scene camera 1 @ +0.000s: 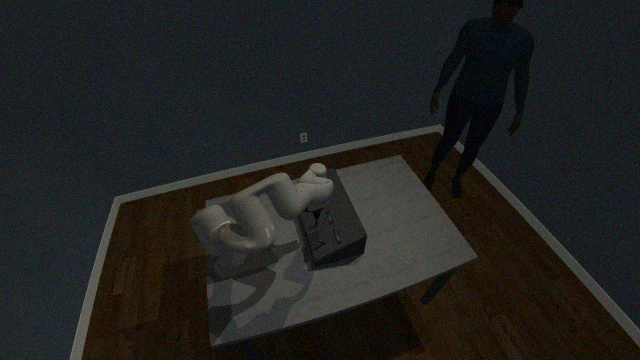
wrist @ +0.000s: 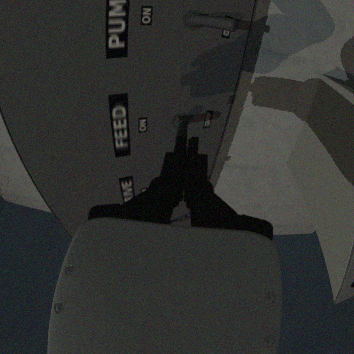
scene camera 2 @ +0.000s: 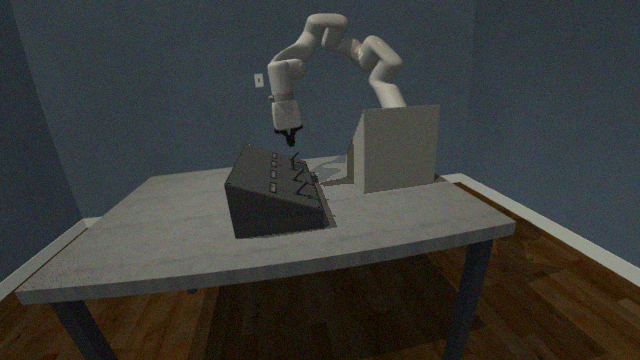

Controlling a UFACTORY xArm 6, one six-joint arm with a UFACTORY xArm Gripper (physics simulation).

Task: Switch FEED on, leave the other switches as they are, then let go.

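Places are measured from the arm's base along level axes (x right, y ahead, z up), in metres.
Where they show: gripper, between the fingertips: (scene camera 1: 316,217) (wrist: 187,150) (scene camera 2: 291,146); arm's base, origin of its link: (scene camera 2: 402,126).
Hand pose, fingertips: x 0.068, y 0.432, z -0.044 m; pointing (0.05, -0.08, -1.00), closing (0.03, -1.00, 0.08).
Observation:
Each offset is from my fingertips to the top centre of the thing. Level surfaces: height alone.
A dark sloped switch box (scene camera 1: 350,200) (scene camera 2: 277,220) (wrist: 65,100) has a row of lever switches. In the wrist view, the FEED label {dz -0.054, dx -0.013, dy +0.075 m} (wrist: 120,125) is beside the FEED lever {dz -0.037, dx -0.020, dy +0.006 m} (wrist: 183,131) (scene camera 2: 293,164), which stands steeper than the nearer levers and leans away from OFF. My left finger hides its tip, so its exact angle is unclear. The PUMP lever (wrist: 212,21) (scene camera 2: 298,176) leans toward OFF. Another nearer lever {dz -0.047, dx -0.260, dy +0.017 m} (scene camera 2: 302,188) leans the same way. My gripper (scene camera 2: 291,145) (wrist: 187,150) is shut and empty, above the FEED lever with a gap in scene view 2.
A tall pale box (scene camera 2: 400,147) stands on the table {dz -0.176 m} (scene camera 1: 400,200) (scene camera 2: 175,255) in front of the arm's base in scene view 2. A person (scene camera 1: 485,65) stands beyond the table's far right side in scene view 1. The arm hides part of the switch box there.

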